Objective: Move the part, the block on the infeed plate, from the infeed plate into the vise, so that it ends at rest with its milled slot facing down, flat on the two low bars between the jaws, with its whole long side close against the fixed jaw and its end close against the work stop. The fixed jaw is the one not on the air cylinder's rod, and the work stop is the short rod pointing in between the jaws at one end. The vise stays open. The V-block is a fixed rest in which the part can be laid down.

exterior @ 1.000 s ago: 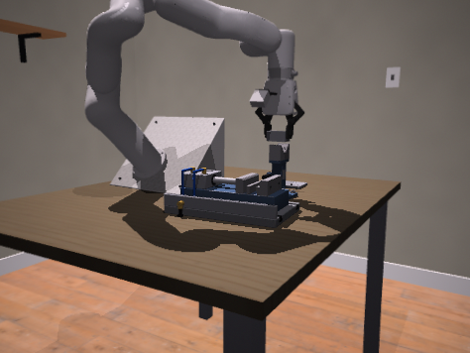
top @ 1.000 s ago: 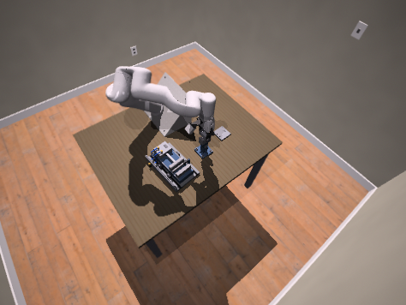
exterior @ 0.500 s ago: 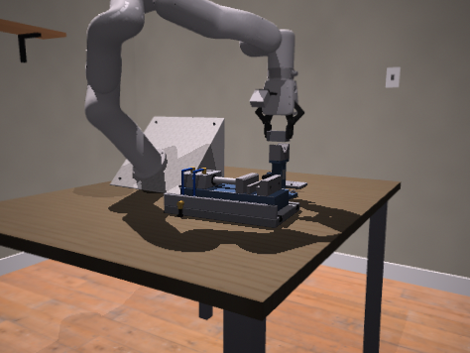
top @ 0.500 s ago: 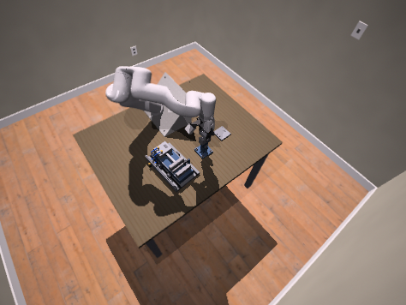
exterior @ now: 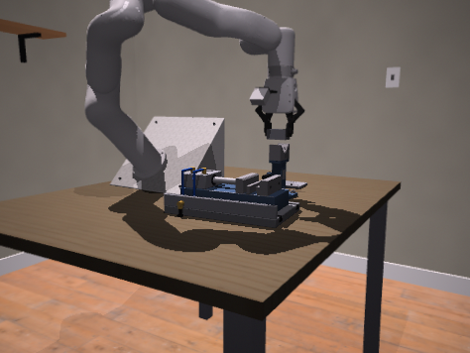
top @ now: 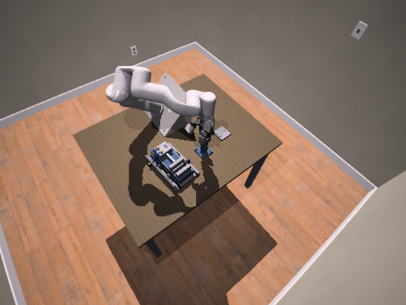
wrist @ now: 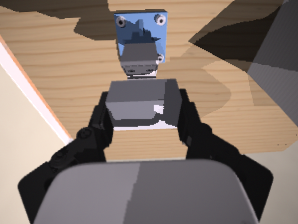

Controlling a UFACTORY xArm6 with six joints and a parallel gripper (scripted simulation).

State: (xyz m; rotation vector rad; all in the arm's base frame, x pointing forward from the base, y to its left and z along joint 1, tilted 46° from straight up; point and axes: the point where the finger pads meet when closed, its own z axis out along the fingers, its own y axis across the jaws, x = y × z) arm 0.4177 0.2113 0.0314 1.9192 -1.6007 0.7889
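Now: the fixed jaw 110 mm ahead of my hand, 200 mm to the right of it and 120 mm below it. The rest, counted from my hand: part (20 mm below); then moving jaw (50 mm ahead, 220 mm to the right, 120 mm below); then work stop (70 mm ahead, 160 mm to the right, 110 mm below).
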